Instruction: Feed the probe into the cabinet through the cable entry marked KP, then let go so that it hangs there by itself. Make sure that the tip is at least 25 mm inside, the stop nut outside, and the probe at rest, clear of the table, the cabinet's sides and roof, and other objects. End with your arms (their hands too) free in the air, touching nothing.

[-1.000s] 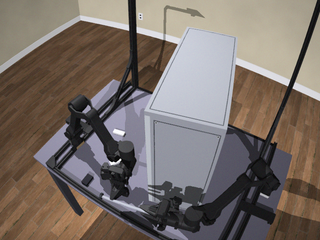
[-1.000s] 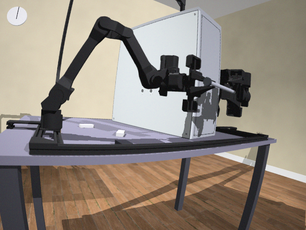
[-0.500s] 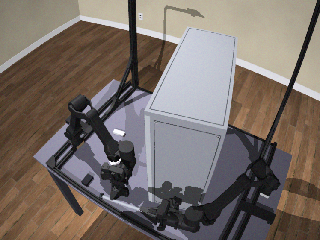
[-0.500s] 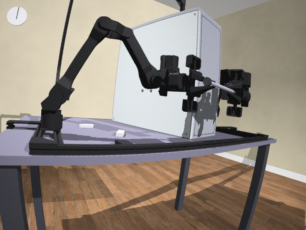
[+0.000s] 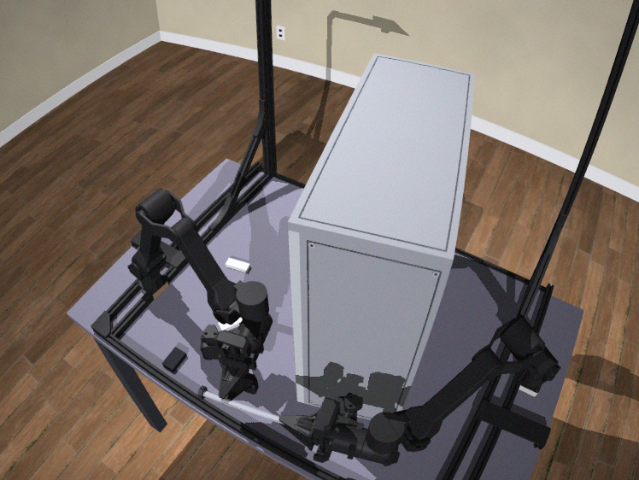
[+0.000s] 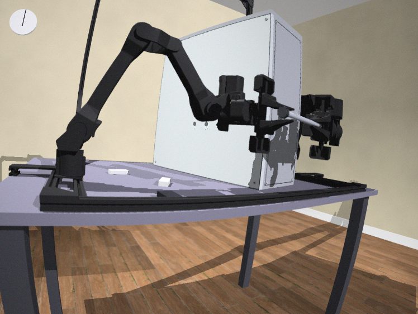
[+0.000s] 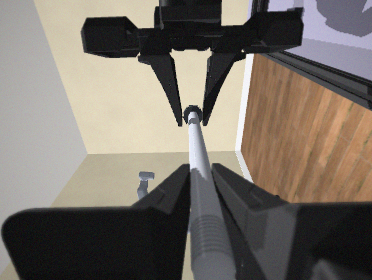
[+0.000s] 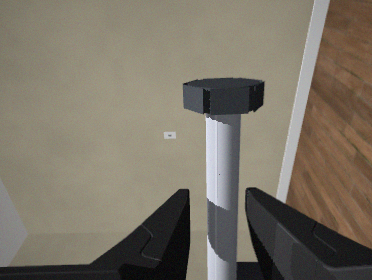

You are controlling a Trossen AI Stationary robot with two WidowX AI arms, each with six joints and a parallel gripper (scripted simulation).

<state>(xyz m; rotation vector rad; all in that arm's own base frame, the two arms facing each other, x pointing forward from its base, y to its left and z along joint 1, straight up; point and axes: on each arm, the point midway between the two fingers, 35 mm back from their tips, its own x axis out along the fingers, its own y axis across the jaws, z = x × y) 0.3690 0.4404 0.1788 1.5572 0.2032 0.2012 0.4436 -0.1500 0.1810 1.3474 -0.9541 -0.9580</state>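
Right now my right hand is 60 mm to the right of the probe and 30 mm short of it. The rest, counted from my right hand: black block (210 mm to the right, 190 mm below, 100 mm behind).
Right now the probe is 8 cm to the right of my left hand. Also, from my left hand: black block (14 cm behind, 36 cm to the right, 19 cm below).
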